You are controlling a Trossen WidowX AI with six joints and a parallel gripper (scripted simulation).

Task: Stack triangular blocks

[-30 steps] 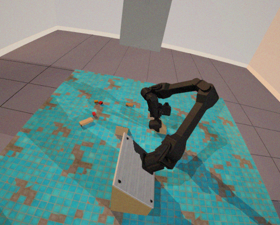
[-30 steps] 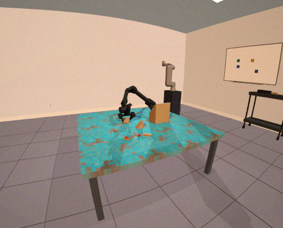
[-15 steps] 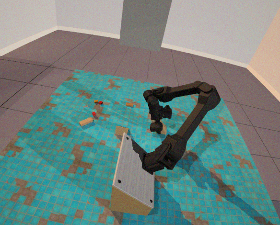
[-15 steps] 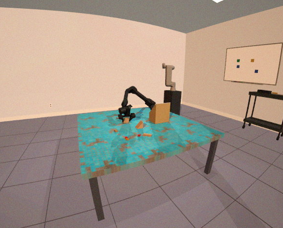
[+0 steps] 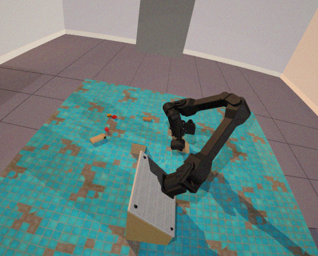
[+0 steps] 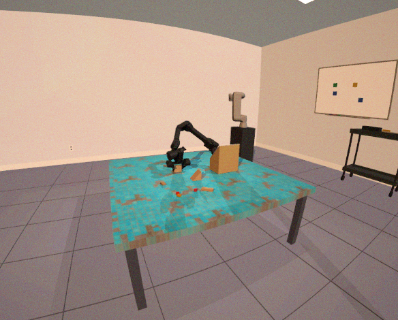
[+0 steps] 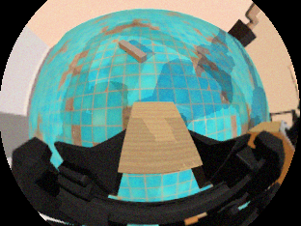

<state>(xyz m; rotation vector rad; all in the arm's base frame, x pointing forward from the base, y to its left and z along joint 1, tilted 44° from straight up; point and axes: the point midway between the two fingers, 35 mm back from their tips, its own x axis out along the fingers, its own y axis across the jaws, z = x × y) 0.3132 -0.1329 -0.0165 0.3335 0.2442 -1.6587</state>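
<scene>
Now: the thin grey stick 3 cm ahead of my gripper tip and 16 cm to the right of it. Also, from my gripper tip: orange piece: 17 cm ahead, 41 cm to the left.
</scene>
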